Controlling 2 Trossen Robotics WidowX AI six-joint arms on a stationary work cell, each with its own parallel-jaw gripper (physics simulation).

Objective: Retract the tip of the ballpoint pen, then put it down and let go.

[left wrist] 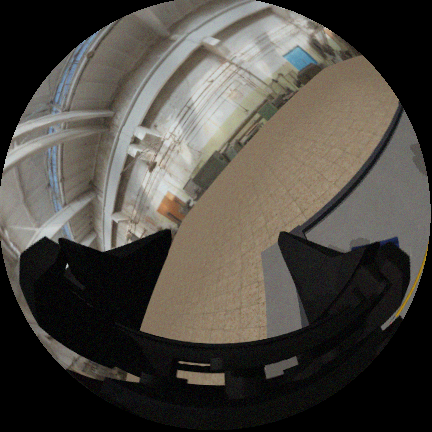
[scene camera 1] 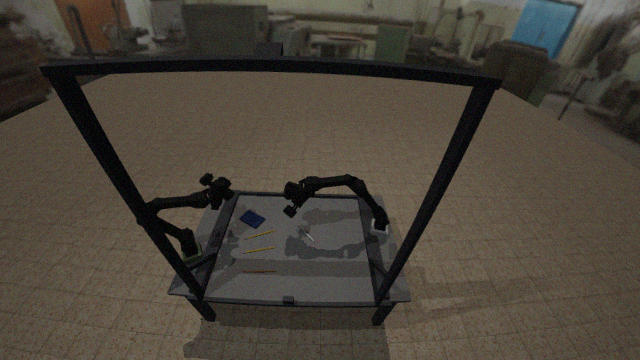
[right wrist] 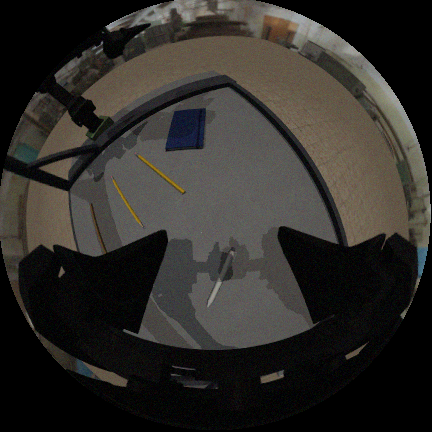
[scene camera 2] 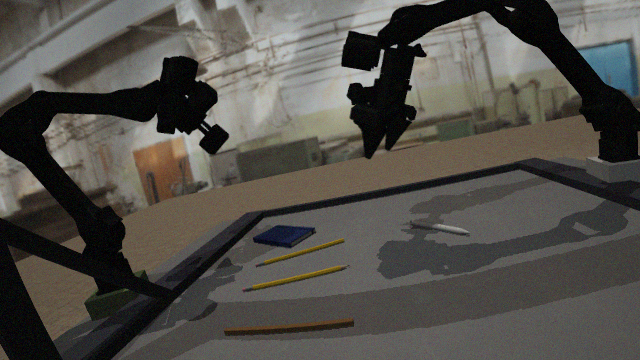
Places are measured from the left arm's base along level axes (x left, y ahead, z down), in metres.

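Pixels of known places: left gripper, between the fingertips: (left wrist: 226, 236) (scene camera 2: 202, 125); right gripper, between the fingertips: (right wrist: 223, 234) (scene camera 2: 378, 154); left arm's base, origin of its link: (scene camera 1: 191, 251) (right wrist: 95, 125) (scene camera 2: 116, 285); right arm's base, origin of its link: (scene camera 1: 379, 226) (right wrist: 292, 366) (scene camera 2: 619, 158).
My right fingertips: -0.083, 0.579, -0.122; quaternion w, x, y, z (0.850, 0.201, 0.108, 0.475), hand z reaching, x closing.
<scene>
For each thing: its top centre in the pictures, then the offset to it from my right fingertips, as dx, dy, dz. Level surfaces: height alone.
- slim light-grey ballpoint pen, centre of its top: (scene camera 2: 437, 223) (right wrist: 220, 281) (scene camera 1: 307, 233) -0.088, +0.053, +0.149
- grey table, height of its surface: dz +0.162
- blue notebook, centre of its top: (scene camera 2: 282, 233) (right wrist: 186, 125) (scene camera 1: 252, 218) +0.180, -0.198, +0.150
- brown stick, centre of its top: (scene camera 2: 284, 326) (right wrist: 96, 229) (scene camera 1: 259, 270) -0.178, -0.284, +0.155
The slim light-grey ballpoint pen (scene camera 1: 307, 234) (scene camera 2: 442, 228) (right wrist: 216, 290) lies flat on the grey table (scene camera 1: 295, 287) (scene camera 2: 480, 320), partly in the right arm's shadow. Its tip is too small to read as out or in. My right gripper (scene camera 2: 379, 153) (right wrist: 223, 234) is open and empty, pointing down well above the table; in its wrist view the pen shows between and below the spread fingers. My left gripper (left wrist: 226, 236) is open and empty, raised above the table's left side, far from the pen.
A blue notebook (scene camera 1: 252, 219) (scene camera 2: 284, 235) (right wrist: 185, 129) lies at the back left. Two yellow pencils (scene camera 2: 301, 253) (scene camera 2: 300, 278) lie in front of it, and a brown stick (scene camera 1: 259, 271) (scene camera 2: 290, 327) lies nearer the front. Dark frame posts rise at the table's sides.
</scene>
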